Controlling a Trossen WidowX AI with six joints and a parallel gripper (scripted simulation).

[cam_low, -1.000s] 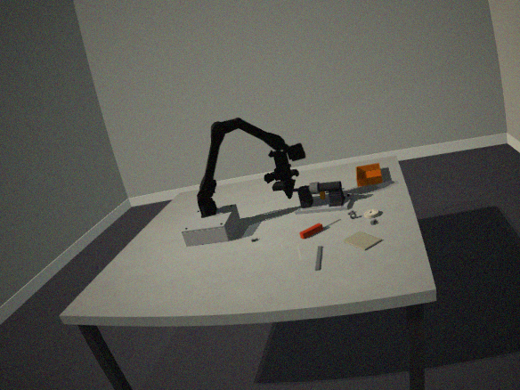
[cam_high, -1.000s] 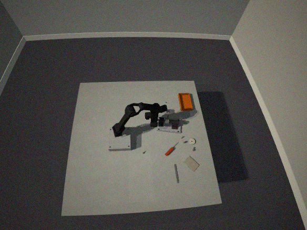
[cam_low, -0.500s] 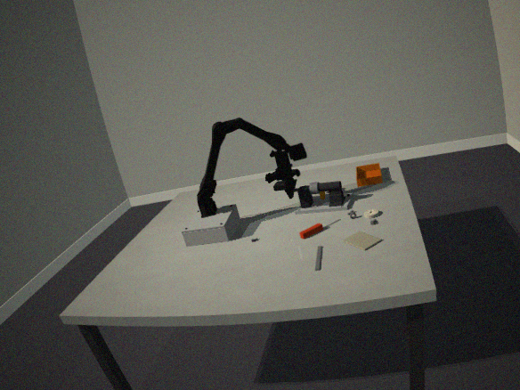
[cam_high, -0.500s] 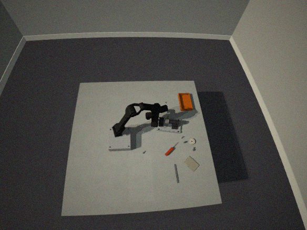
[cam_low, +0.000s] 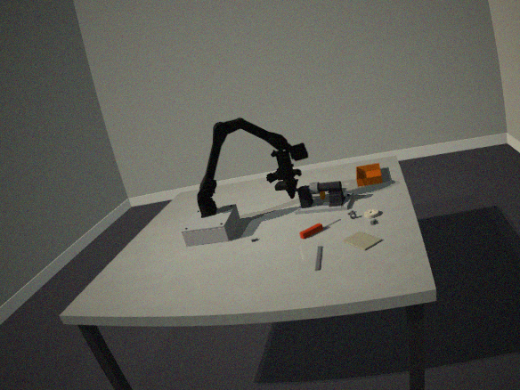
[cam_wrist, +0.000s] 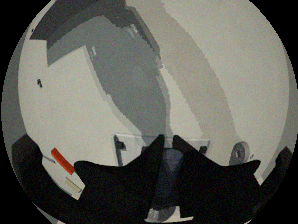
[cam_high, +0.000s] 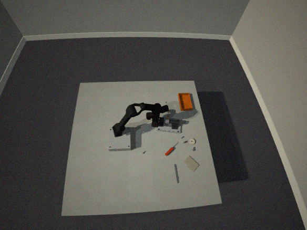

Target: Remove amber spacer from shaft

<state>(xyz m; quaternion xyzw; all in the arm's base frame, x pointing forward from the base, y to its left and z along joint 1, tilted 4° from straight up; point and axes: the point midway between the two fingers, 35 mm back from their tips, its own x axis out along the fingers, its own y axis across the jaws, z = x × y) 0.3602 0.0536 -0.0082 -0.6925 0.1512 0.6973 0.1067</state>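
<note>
Now: the shaft 70 mm ahead of my gripper tip, 30 mm to the right of it and 30 mm above it. Also, from my gripper tip: white disc: 290 mm ahead, 270 mm to the right, 40 mm below; amber spacer: 130 mm ahead, 10 mm below; orange bin: 380 mm ahead, 160 mm to the left, 40 mm below.
</note>
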